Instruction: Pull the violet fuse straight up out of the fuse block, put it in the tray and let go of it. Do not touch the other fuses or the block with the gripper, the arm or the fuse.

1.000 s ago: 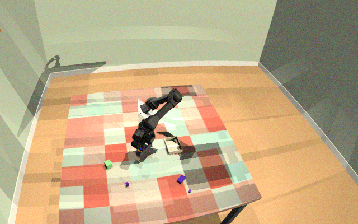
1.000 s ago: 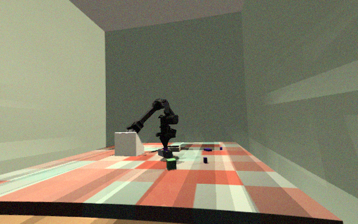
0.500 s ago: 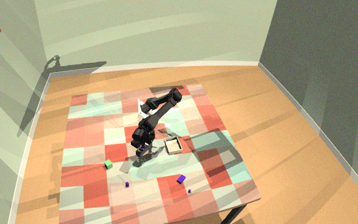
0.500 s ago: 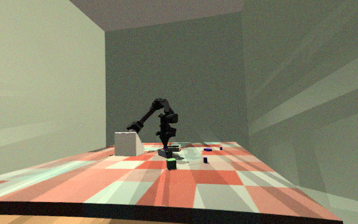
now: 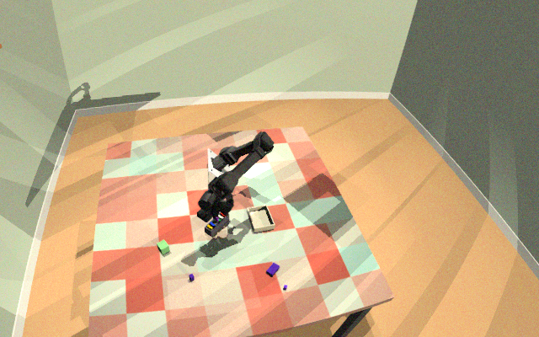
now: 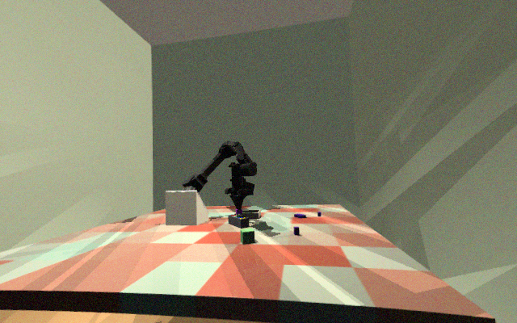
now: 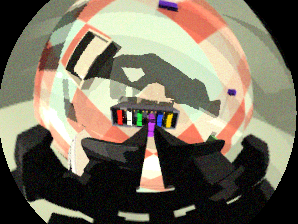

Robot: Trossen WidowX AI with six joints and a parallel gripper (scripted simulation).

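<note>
The beige tray is 220 mm to the left of my gripper tip, 70 mm below it and 10 mm ahead of it. The rest, counted from my gripper tip: violet fuse 10 mm below; then flat purple block 290 mm ahead, 180 mm to the left, 60 mm below; then green cube 260 mm to the right, 80 mm ahead, 50 mm below.
</note>
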